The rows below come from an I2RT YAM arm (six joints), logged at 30 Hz.
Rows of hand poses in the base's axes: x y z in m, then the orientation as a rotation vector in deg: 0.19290 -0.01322 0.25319 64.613 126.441 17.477; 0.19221 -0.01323 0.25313 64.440 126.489 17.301; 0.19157 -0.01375 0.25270 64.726 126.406 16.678; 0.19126 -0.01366 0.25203 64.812 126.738 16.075; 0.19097 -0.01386 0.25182 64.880 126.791 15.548; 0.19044 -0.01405 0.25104 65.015 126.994 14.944; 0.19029 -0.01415 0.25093 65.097 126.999 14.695; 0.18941 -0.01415 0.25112 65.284 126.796 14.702; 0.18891 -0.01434 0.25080 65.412 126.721 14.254; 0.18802 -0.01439 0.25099 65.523 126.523 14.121; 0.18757 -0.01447 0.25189 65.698 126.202 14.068; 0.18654 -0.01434 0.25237 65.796 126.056 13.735; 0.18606 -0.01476 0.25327 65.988 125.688 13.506; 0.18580 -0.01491 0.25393 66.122 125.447 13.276; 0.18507 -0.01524 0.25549 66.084 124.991 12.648; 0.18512 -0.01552 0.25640 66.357 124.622 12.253; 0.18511 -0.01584 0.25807 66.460 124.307 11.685; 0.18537 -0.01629 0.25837 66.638 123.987 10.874; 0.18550 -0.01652 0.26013 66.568 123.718 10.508; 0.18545 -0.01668 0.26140 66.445 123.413 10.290; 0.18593 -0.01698 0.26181 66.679 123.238 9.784
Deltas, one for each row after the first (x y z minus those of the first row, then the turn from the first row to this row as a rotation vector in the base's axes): -0.00069 -0.00001 -0.00006 -0.178 0.015 0.078; -0.00133 -0.00053 -0.00049 -0.505 0.211 -0.283; -0.00164 -0.00044 -0.00116 -0.806 0.671 -0.350; -0.00193 -0.00064 -0.00137 -1.123 0.874 -0.501; -0.00246 -0.00083 -0.00215 -1.431 1.249 -0.649; -0.00261 -0.00093 -0.00226 -1.564 1.349 -0.758; -0.00349 -0.00093 -0.00207 -1.530 1.252 -0.950; -0.00399 -0.00112 -0.00239 -1.796 1.355 -1.169; -0.00488 -0.00117 -0.00220 -1.885 1.269 -1.349; -0.00533 -0.00125 -0.00130 -1.922 1.086 -1.599; -0.00636 -0.00112 -0.00082 -2.138 1.090 -1.800; -0.00684 -0.00154 0.00008 -2.296 0.922 -2.124; -0.00710 -0.00169 0.00074 -2.450 0.836 -2.361; -0.00783 -0.00202 0.00230 -2.988 0.611 -2.686; -0.00778 -0.00230 0.00321 -3.224 0.521 -3.102; -0.00779 -0.00262 0.00488 -3.633 0.457 -3.438; -0.00753 -0.00307 0.00518 -4.175 0.488 -3.882; -0.00740 -0.00330 0.00694 -4.510 0.340 -4.046; -0.00745 -0.00346 0.00821 -4.775 0.101 -4.157; -0.00697 -0.00376 0.00862 -5.056 0.194 -4.497
